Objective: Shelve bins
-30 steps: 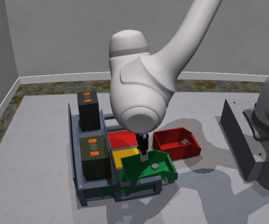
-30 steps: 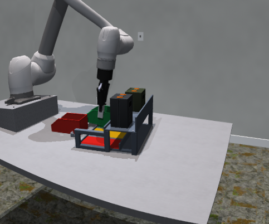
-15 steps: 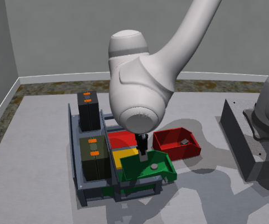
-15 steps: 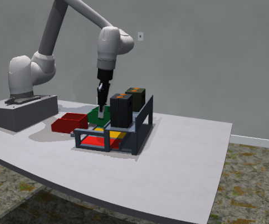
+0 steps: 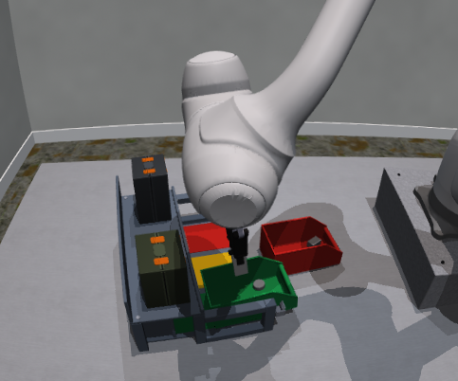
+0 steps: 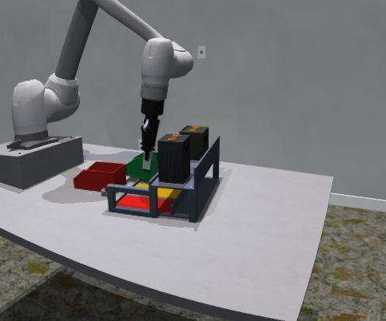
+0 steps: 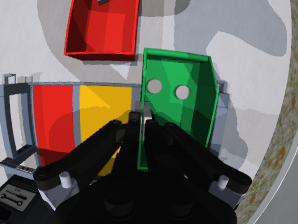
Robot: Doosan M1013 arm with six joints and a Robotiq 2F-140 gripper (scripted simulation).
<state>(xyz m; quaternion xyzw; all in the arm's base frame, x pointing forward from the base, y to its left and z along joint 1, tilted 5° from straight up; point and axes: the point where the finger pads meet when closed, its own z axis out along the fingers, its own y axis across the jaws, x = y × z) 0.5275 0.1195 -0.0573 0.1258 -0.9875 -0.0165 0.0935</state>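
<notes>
Now: the green bin 20 mm behind my hand, 40 mm to the left of it and 40 mm below it. Also, from my hand: red bin (140 mm behind, 100 mm to the right, 50 mm below).
</notes>
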